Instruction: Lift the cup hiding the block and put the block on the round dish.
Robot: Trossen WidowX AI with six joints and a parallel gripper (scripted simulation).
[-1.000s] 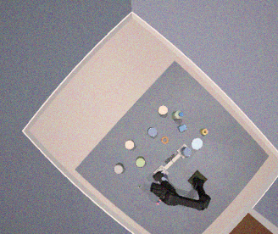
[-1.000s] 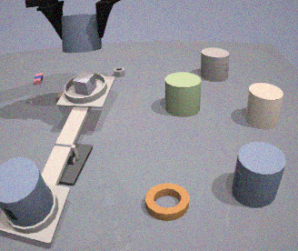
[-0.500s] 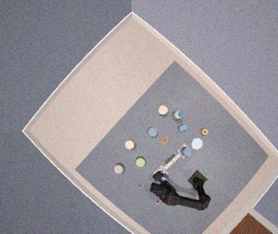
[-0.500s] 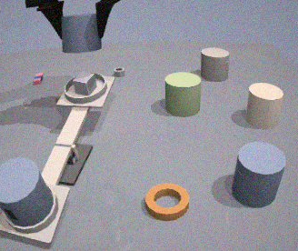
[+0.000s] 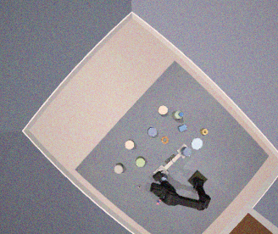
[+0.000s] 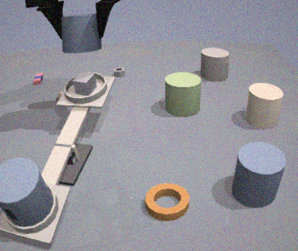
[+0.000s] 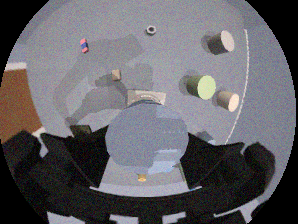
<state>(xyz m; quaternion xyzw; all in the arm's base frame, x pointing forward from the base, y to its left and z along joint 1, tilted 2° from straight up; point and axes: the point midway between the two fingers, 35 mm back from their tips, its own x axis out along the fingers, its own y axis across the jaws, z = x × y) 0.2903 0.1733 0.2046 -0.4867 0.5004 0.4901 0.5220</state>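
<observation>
The pale grey block lies 1 cm to the right of my gripper tip and 8 cm below it. Round my gripper tip: balance beam (14 cm to the right, 13 cm below); balance (14 cm to the right, 15 cm below); grey nut (1 cm ahead, 22 cm to the left, 16 cm below).
</observation>
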